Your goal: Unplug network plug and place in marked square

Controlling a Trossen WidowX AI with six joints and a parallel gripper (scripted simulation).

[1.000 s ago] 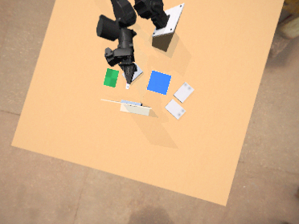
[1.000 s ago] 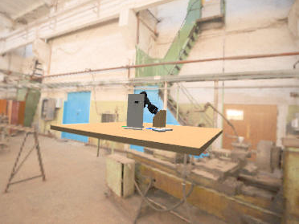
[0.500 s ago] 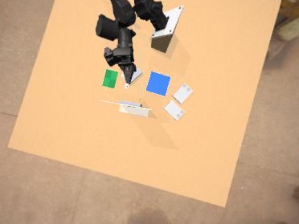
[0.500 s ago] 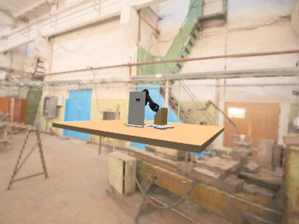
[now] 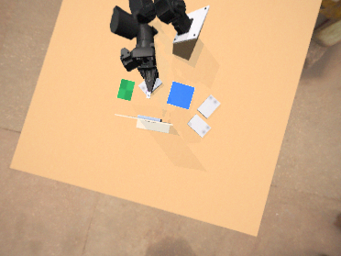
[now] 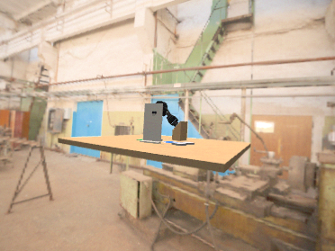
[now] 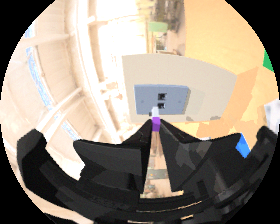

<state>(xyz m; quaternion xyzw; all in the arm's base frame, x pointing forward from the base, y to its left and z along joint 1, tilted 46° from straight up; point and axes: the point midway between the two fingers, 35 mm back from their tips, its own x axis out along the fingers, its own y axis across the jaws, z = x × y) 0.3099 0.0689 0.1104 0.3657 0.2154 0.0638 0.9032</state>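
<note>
My gripper tip is now 8 cm past the blue marked square, 10 cm to the right of it and 27 cm above it. From my gripper tip the other things lie so: upright panel (9 cm ahead, 3 cm to the left, 12 cm below); then network plug (1 cm ahead).
</note>
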